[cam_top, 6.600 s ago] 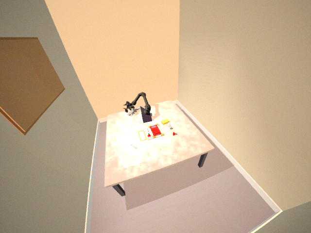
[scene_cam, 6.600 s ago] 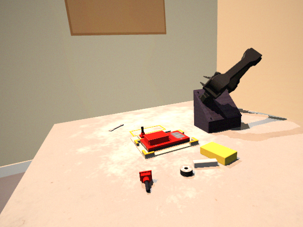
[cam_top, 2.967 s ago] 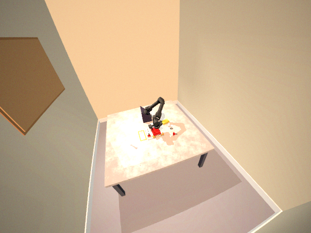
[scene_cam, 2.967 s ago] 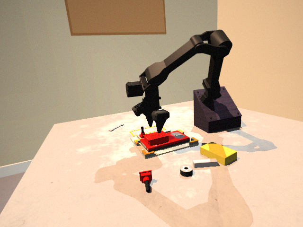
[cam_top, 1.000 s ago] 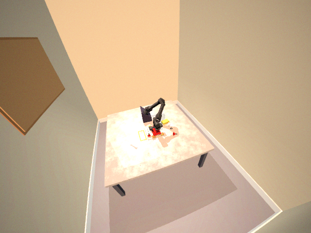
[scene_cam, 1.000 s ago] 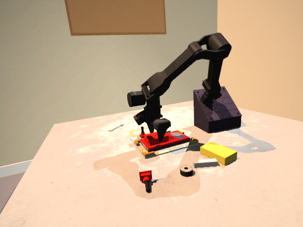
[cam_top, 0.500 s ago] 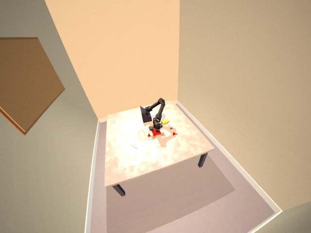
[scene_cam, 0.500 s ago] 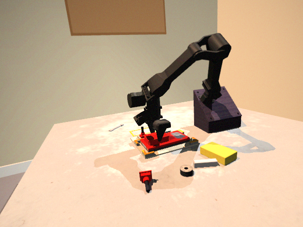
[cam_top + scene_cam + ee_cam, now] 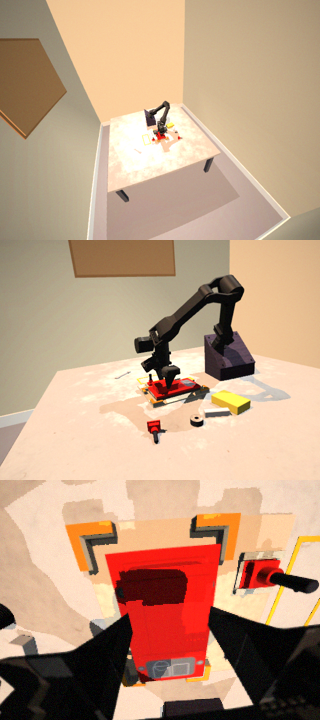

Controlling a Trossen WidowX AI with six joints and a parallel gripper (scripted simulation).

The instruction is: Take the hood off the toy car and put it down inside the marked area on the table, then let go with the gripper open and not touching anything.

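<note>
Right now the black shaft is 11 cm to the right of my gripper tip and 1 cm ahead of it. Round my gripper tip: grey bar: 24 cm to the left, 7 cm behind, 3 cm below; then black ring: 23 cm to the left, 3 cm below, 1 cm ahead; then red hood: 1 cm above.
</note>
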